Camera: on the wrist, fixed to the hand. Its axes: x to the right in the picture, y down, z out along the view.
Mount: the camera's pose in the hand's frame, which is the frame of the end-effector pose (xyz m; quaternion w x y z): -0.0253 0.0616 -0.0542 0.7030 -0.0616 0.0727 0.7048
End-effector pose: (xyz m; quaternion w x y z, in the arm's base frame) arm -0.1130 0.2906 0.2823 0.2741 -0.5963 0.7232 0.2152
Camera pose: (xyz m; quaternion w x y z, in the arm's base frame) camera -0.1775 0.2869 0.3389 0.0483 -0.0580 -0.9353 -0.3457
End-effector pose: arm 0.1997 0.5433 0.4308 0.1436 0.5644 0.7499 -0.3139
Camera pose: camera 0.2731 0.5687 0.4675 0.3024 0.9392 0.1592 -0.0322
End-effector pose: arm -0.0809 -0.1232 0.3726 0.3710 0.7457 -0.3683 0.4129
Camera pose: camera -0.1620 -0.0985 0.3862 0.0425 0.2118 -0.7830 0.5833
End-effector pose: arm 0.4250 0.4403 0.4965 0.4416 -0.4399 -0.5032 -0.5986
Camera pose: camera 0.4860 0.3824 0.4793 0.7418 -0.6476 0.0253 -0.1725
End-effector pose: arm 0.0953 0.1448 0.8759 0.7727 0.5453 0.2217 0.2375
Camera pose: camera 0.0350 0.1874 0.9198 0.3933 0.4747 -0.1869 0.7649
